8 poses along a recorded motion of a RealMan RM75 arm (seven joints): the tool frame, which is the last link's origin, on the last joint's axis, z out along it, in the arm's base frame.
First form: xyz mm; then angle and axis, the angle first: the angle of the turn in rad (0 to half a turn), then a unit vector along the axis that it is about.
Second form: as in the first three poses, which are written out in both.
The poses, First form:
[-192 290 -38 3.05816 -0.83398 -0.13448 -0.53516]
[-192 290 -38 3.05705 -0.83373 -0.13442 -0.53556]
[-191 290 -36 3.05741 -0.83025 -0.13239 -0.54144]
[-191 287 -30 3.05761 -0.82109 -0.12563 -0.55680]
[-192 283 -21 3.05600 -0.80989 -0.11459 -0.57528]
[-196 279 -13 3.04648 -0.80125 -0.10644 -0.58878]
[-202 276 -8 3.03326 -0.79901 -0.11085 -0.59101]
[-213 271 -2 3.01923 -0.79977 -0.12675 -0.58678]
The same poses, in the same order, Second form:
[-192 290 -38 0.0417 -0.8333 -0.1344 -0.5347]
[-192 290 -38 0.0423 -0.8330 -0.1343 -0.5351]
[-191 290 -36 0.0421 -0.8295 -0.1323 -0.5410]
[-191 287 -30 0.0420 -0.8204 -0.1255 -0.5563]
[-192 283 -21 0.0428 -0.8091 -0.1145 -0.5748]
[-196 279 -13 0.0475 -0.8003 -0.1063 -0.5881]
[-202 276 -8 0.0541 -0.7978 -0.1107 -0.5901]
[-213 271 -2 0.0611 -0.7983 -0.1265 -0.5857]

